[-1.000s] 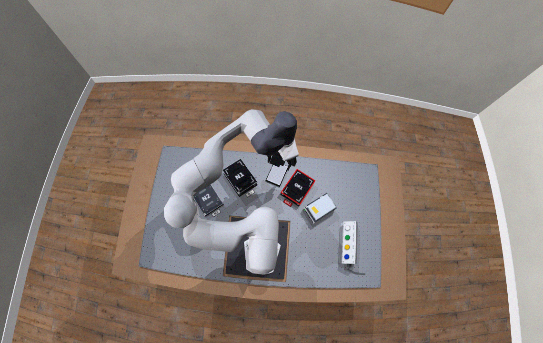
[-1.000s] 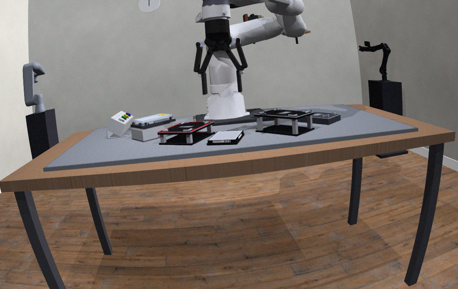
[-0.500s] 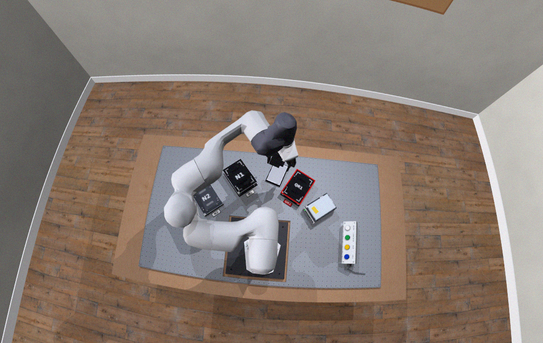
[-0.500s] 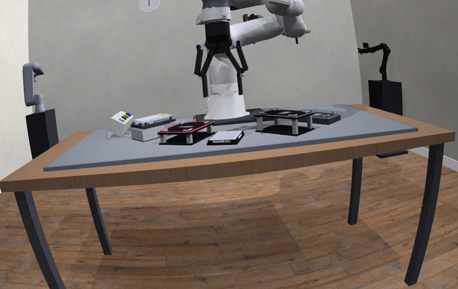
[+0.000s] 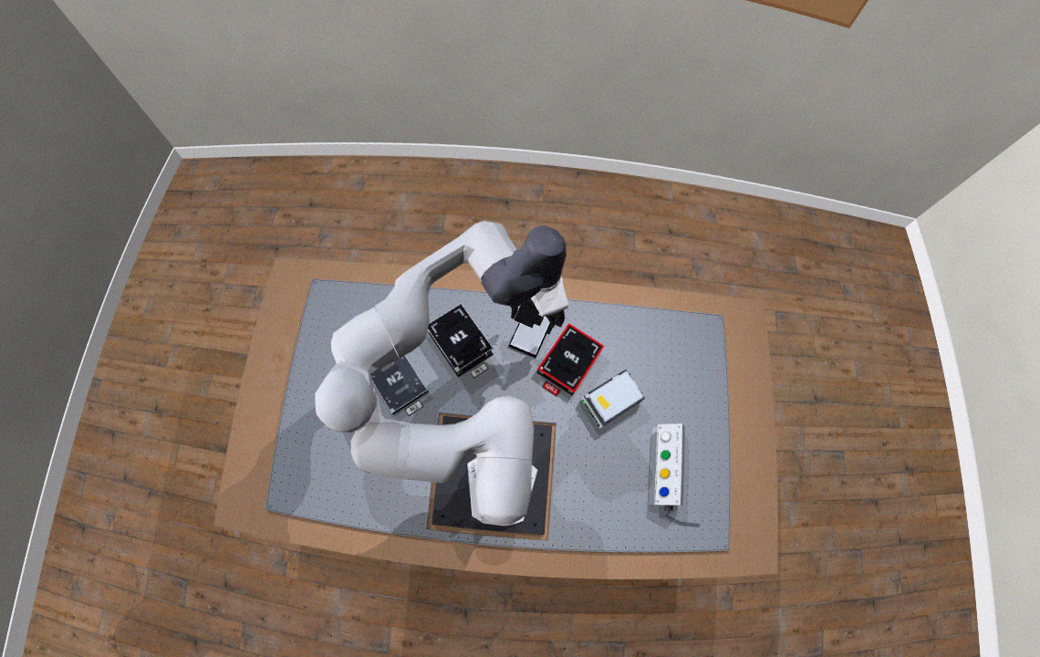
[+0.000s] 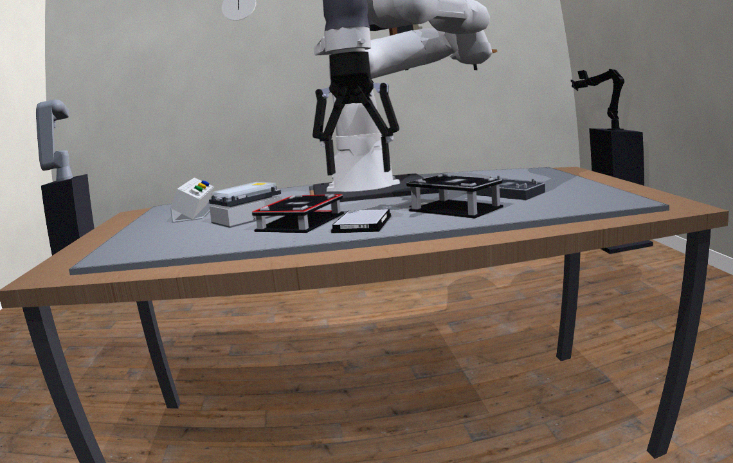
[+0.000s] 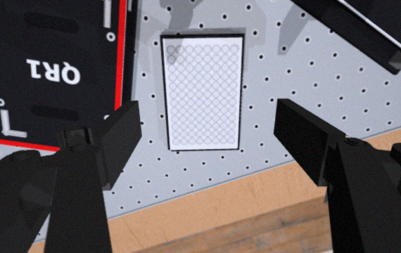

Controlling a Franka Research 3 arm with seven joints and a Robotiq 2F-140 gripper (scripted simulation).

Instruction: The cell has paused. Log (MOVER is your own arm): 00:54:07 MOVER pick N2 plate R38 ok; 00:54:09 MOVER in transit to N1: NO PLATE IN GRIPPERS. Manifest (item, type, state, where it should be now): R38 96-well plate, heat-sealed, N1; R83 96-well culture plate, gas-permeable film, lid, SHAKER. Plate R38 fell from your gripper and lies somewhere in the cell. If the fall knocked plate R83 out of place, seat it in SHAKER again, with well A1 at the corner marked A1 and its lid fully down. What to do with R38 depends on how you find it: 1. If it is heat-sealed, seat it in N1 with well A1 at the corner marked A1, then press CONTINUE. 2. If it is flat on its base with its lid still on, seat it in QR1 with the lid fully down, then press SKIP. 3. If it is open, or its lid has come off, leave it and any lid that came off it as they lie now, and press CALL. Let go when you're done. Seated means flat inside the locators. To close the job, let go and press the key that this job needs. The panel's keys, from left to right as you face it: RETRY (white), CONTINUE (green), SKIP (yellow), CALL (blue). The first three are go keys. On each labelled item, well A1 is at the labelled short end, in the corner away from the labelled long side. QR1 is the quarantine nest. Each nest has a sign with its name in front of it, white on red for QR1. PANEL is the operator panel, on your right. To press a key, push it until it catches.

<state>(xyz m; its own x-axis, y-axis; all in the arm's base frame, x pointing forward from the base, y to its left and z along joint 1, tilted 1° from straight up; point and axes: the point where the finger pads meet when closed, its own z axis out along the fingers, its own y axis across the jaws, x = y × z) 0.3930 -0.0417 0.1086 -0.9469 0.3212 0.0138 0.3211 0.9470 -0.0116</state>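
Now: the plate R38 110 mm below my hand. From my hand the other things lie so: N1 nest (200 mm to the left, 60 mm below, 50 mm behind); QR1 nest (120 mm to the right, 80 mm below, 70 mm behind); retry key (390 mm to the right, 280 mm behind, 50 mm below).
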